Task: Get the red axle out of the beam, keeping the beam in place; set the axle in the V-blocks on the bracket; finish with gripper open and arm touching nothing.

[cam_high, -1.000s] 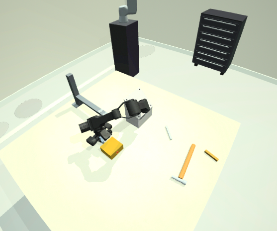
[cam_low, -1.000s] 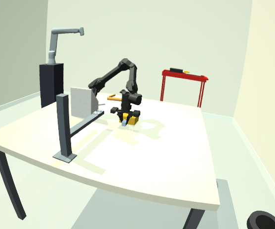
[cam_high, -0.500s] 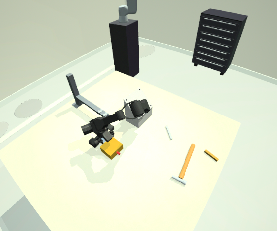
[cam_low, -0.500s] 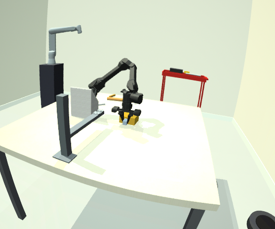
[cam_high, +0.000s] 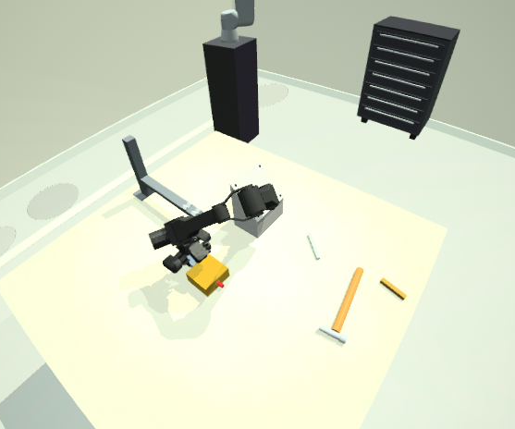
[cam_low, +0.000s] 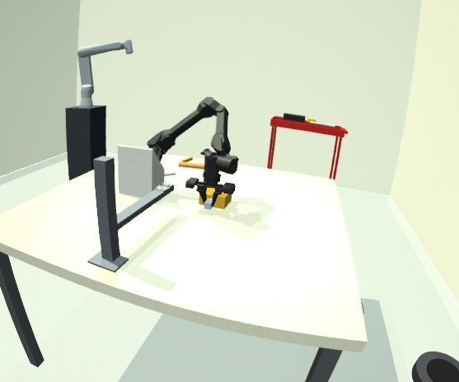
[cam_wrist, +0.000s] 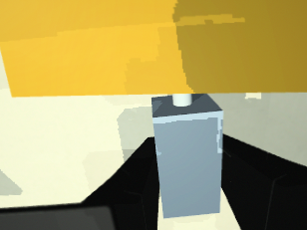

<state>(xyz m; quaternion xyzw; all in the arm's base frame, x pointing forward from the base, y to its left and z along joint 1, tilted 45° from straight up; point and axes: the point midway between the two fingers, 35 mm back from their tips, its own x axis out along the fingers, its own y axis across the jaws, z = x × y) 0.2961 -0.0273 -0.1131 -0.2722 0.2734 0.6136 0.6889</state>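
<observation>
My gripper tip is 10 mm short of the yellow beam, 80 mm to the right of it and 10 mm below it. Also, from my gripper tip: orange bar: 280 mm behind, 660 mm to the left, 10 mm below; pale cube: 20 mm to the left, 10 mm above; white rod: 310 mm behind, 340 mm to the left, 10 mm below.
</observation>
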